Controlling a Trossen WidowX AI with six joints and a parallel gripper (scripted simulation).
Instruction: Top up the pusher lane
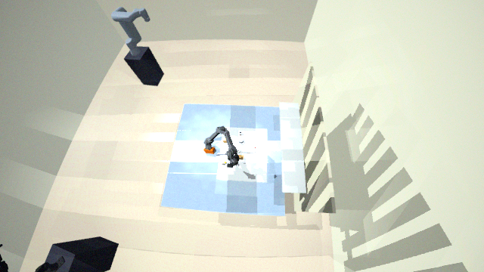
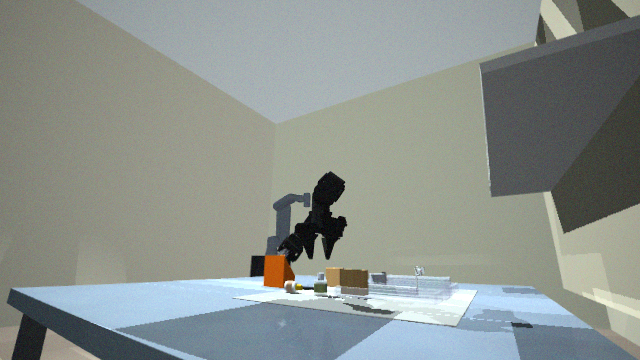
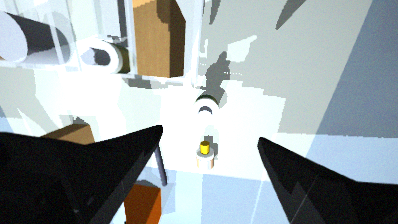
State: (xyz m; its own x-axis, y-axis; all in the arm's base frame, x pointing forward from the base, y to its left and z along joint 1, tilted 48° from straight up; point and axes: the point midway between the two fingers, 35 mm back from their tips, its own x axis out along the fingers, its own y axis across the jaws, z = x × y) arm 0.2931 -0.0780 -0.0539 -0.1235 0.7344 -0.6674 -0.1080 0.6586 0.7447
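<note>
The brown box lies 8 cm ahead of my gripper tip, 7 cm to the left of it and 6 cm below it. The rest, counted from my gripper tip: pusher plate (19 cm to the left, 15 cm ahead, 5 cm below); clear lane (19 cm to the left, 19 cm ahead, 8 cm below); grey cylinder (28 cm to the left, 7 cm below, 5 cm ahead).
</note>
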